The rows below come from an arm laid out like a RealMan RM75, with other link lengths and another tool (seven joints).
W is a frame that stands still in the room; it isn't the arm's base.
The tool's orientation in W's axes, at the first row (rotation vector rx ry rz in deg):
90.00 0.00 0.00
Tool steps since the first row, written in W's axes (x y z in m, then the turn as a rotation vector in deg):
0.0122 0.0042 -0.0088 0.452 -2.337 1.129
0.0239 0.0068 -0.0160 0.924 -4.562 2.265
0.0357 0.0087 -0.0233 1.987 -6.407 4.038
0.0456 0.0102 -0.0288 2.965 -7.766 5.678
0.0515 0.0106 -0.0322 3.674 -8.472 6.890
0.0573 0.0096 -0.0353 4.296 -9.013 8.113
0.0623 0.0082 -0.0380 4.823 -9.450 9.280
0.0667 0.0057 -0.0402 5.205 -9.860 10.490
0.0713 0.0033 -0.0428 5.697 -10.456 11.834
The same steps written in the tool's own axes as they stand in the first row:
0.0122 -0.0088 -0.0042 0.452 1.129 2.337
0.0239 -0.0160 -0.0068 0.924 2.265 4.562
0.0357 -0.0233 -0.0087 1.987 4.038 6.407
0.0456 -0.0288 -0.0102 2.965 5.678 7.766
0.0515 -0.0322 -0.0106 3.674 6.890 8.472
0.0573 -0.0353 -0.0096 4.296 8.113 9.013
0.0623 -0.0380 -0.0082 4.823 9.280 9.450
0.0667 -0.0402 -0.0057 5.205 10.490 9.860
0.0713 -0.0428 -0.0033 5.697 11.834 10.456

